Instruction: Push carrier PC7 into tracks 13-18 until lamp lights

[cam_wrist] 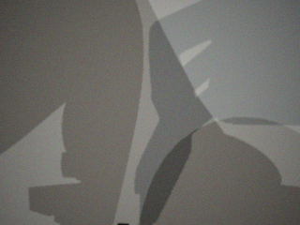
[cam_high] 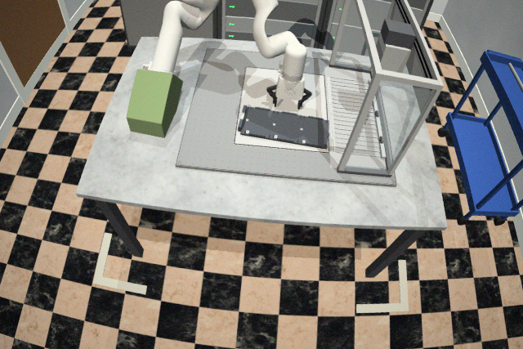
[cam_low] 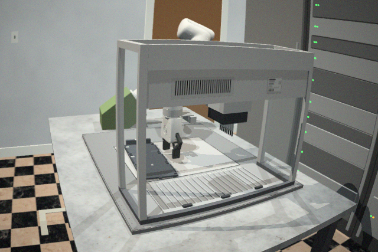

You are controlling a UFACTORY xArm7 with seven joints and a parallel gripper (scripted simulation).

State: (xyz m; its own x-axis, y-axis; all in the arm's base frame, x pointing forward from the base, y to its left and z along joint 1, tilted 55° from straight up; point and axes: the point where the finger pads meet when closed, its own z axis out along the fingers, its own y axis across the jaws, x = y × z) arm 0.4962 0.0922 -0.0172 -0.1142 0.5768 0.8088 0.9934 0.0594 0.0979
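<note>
My hand is 10 cm to the left of the carrier PC7, 1 cm short of it and 1 cm above it.
</note>
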